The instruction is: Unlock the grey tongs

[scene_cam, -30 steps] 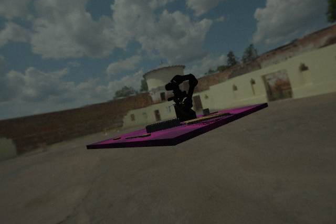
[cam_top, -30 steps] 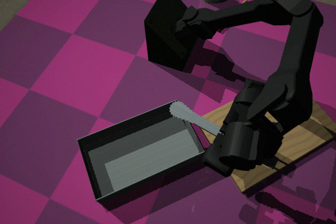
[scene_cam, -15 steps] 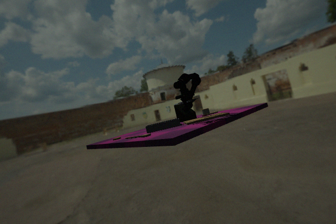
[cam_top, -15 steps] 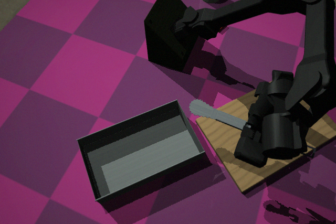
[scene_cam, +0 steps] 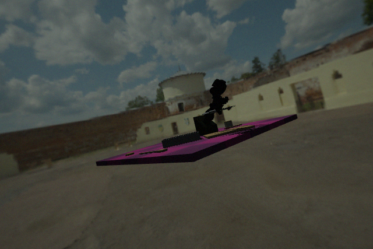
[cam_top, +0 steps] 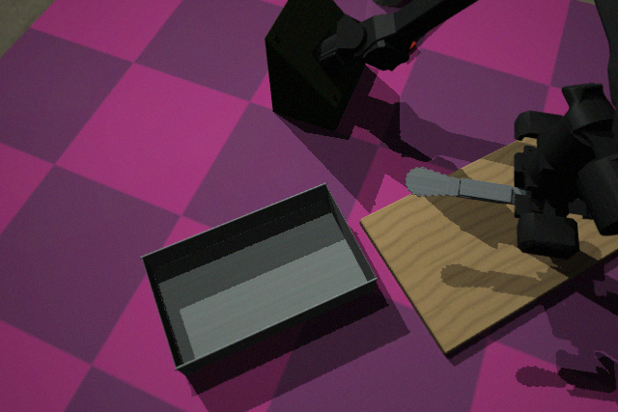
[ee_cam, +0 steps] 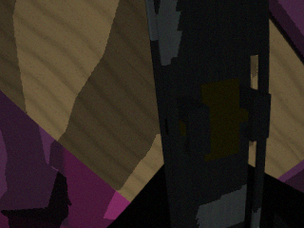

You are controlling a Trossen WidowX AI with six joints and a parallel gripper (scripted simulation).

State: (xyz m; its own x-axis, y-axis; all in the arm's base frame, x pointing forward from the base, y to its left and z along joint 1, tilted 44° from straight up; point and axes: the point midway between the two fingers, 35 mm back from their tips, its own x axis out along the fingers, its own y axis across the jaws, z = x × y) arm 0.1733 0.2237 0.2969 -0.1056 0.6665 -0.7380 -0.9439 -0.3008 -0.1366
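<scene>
The yellow lock piece is 40 mm above my gripper tip, 30 mm to the left of it and 10 mm behind it. The rest, counted from my gripper tip: roasting tin: 290 mm to the right, 210 mm ahead, 120 mm below; then wooden board: 140 mm below, 30 mm behind.
</scene>
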